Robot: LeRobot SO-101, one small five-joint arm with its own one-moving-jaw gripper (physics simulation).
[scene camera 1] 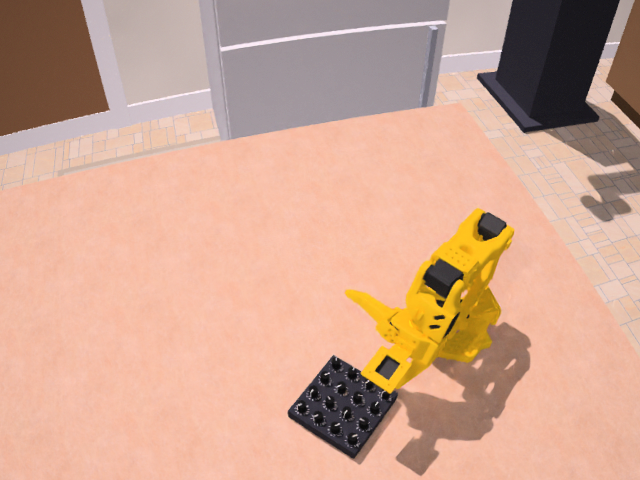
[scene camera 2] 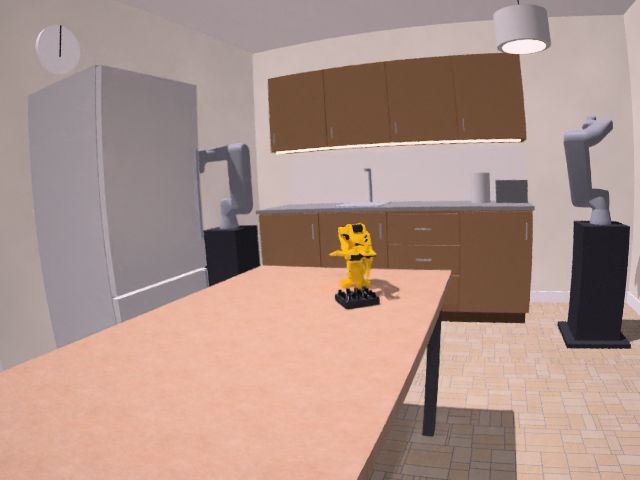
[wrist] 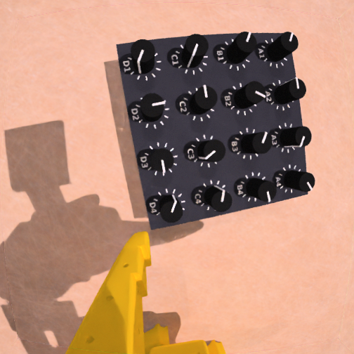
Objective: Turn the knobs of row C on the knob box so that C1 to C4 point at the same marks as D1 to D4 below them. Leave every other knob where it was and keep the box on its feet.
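Where they show: hand at its tool point: (scene camera 2: 366,276); arm's base at its link origin: (scene camera 2: 353,287).
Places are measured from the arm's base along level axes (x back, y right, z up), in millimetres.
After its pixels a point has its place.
The black knob box (scene camera 1: 342,406) @(x -184, y -76, z 22 mm) (scene camera 2: 357,303) @(x -233, y -90, z 16 mm) (wrist: 175,131) stands flat on its feet. In the wrist view, C1 (wrist: 196,47) and D1 (wrist: 143,51) both point down and slightly left. C2 (wrist: 206,98) points up, while D2 (wrist: 152,106) points right. C3 (wrist: 212,151) points lower left, while D3 (wrist: 162,160) points down. C4 (wrist: 220,200) points up, slightly left at its lower end; D4 (wrist: 171,210) points up and slightly right. My gripper (scene camera 2: 349,265) (wrist: 144,239) is fully open and empty, above the table beside the D4 corner. One jaw shows in the wrist view; the moving jaw is out of it.
Rows A and B stand on the box beyond row C, with A4 (wrist: 306,181) and B4 (wrist: 264,190) at the near end. The box rests on the pink table (scene camera 1: 180,310) @(x -373, y 153, z 0 mm) (scene camera 2: 232,361) @(x -674, y 58, z 0 mm). The yellow arm (scene camera 1: 460,253) @(x -32, y -20, z 227 mm) partly covers the box's right corner in scene camera 1.
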